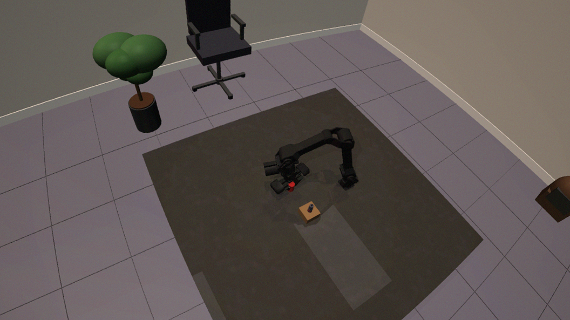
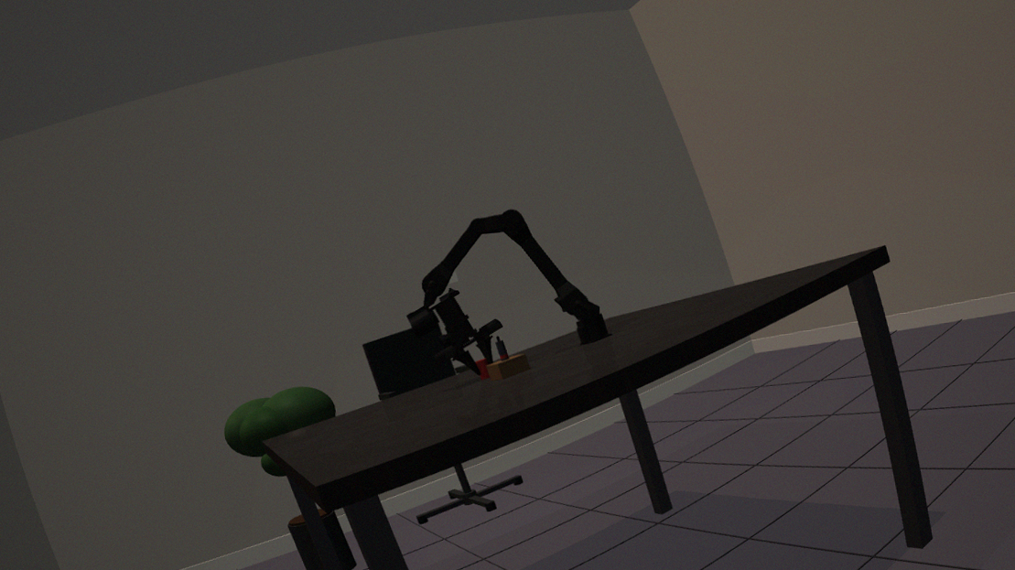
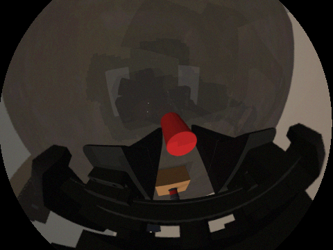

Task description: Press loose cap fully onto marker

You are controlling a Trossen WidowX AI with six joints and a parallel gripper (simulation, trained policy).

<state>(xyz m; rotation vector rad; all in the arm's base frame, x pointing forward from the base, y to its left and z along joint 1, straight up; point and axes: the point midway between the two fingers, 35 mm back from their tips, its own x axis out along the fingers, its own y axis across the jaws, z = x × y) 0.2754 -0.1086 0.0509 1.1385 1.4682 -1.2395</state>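
Now: the tan holder block 150 mm to the left of my gripper tip. Also, from my gripper tip: red cap: 10 mm ahead, 10 mm above.
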